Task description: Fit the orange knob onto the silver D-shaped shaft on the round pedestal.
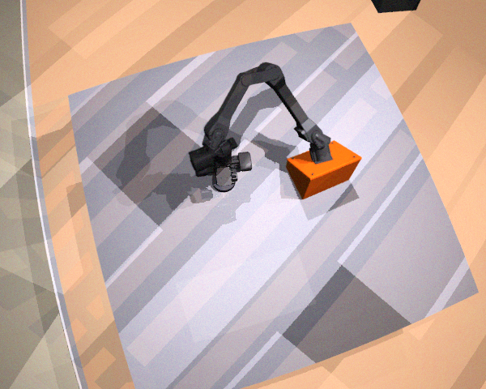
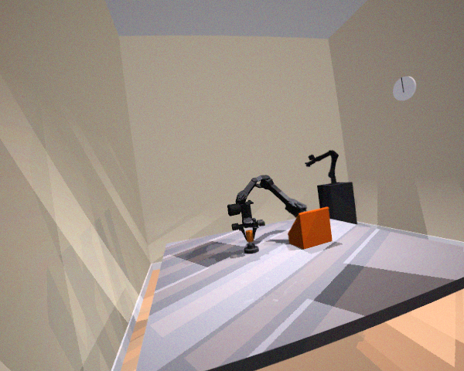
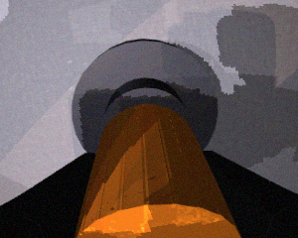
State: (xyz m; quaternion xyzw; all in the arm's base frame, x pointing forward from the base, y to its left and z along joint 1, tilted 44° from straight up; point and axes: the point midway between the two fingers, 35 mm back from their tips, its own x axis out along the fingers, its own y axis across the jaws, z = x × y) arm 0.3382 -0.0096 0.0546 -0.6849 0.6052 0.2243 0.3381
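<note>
My gripper tip is 3 cm below the orange knob. Also, from my gripper tip: dark round pedestal: 4 cm below.
</note>
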